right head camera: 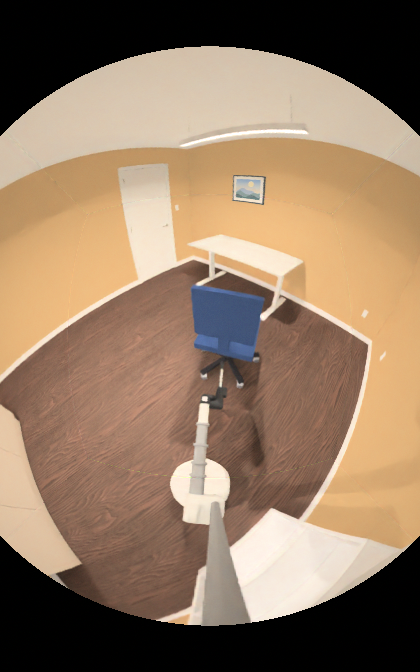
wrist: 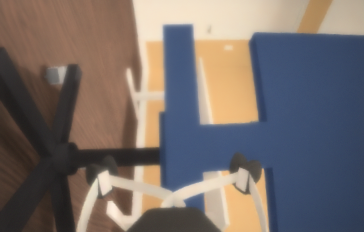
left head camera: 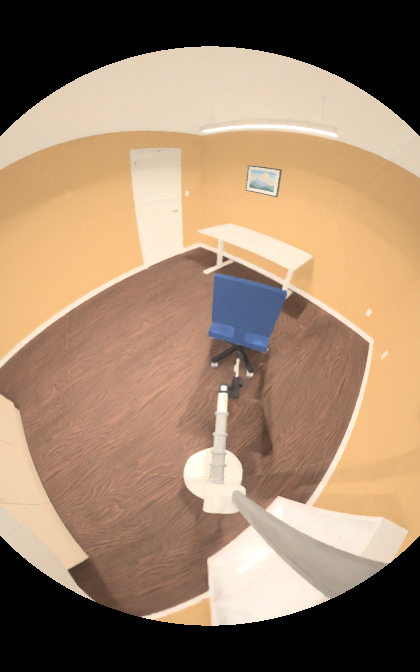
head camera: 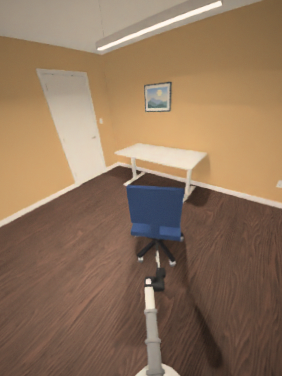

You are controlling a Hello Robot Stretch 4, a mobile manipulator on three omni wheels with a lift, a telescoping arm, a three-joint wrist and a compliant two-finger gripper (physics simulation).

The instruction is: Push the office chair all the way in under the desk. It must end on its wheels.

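Places are measured from the robot's base along level axes (x down, y right, z back), in metres.
Pixels of known places: gripper, fingertip midpoint: (wrist: 174,167) (head camera: 156,248).
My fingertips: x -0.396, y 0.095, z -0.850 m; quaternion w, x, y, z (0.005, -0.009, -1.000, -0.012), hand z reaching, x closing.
Behind a point stands the place of what it marks.
The blue office chair (head camera: 155,207) @(x -0.774, y 0.107, z -0.974 m) (left head camera: 247,310) (right head camera: 227,317) (wrist: 310,125) @(x -0.645, y 0.068, z -0.983 m) stands upright on its wheels, its back towards the robot. It is out in front of the white desk (head camera: 165,154) @(x -0.694, y 0.475, z -2.447 m) (left head camera: 260,245) (right head camera: 250,252) (wrist: 204,95) @(x -0.668, y -0.077, z -2.495 m), nearer its right end, with the seat apart from it in the head views. My gripper (head camera: 157,254) (left head camera: 238,362) (right head camera: 222,372) (wrist: 174,167) @(x -0.397, y 0.095, z -0.850 m) is open, low behind the chair. In the wrist view its fingers stand apart, one above the other's side of the seat bracket. Whether the fingertips touch the chair is hard to tell.
The desk stands near the orange back wall, with a white door (head camera: 72,125) @(x -1.214, y -1.235, z -3.061 m) (left head camera: 159,205) (right head camera: 147,220) to its left. A white cabinet (left head camera: 250,565) (right head camera: 280,555) stands behind the robot to the right. A beige block (left head camera: 30,475) (right head camera: 25,490) is at the left.
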